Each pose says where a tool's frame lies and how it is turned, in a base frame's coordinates. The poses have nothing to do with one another.
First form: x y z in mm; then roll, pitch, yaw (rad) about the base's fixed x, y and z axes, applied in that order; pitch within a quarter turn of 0, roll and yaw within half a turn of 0.
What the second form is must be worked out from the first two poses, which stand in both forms.
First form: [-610 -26 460 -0.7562 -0.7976 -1.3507]
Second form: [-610 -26 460 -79.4 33.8 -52.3]
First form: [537 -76 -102 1.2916 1.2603 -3.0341]
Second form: [537 -76 -102 109.0 -21.3 -84.8]
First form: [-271 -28 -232 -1.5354 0.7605 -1.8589]
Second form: [-271 -28 -232 -131.9 72.0 85.2]
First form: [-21 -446 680 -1.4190 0.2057 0.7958]
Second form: [-21 -446 680 20.0 -43.2 -78.3]
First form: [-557 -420 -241 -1.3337 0.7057 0.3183]
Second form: [-557 -420 -241 42.9 -9.2 -79.6]
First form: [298 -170 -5 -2.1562 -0.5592 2.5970]
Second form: [298 -170 -5 172.8 -43.0 129.9]
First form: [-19 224 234 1.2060 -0.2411 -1.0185]
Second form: [-19 224 234 -20.1 -57.1 50.3]
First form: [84 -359 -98 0.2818 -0.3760 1.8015]
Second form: [84 -359 -98 103.1 20.6 17.4]
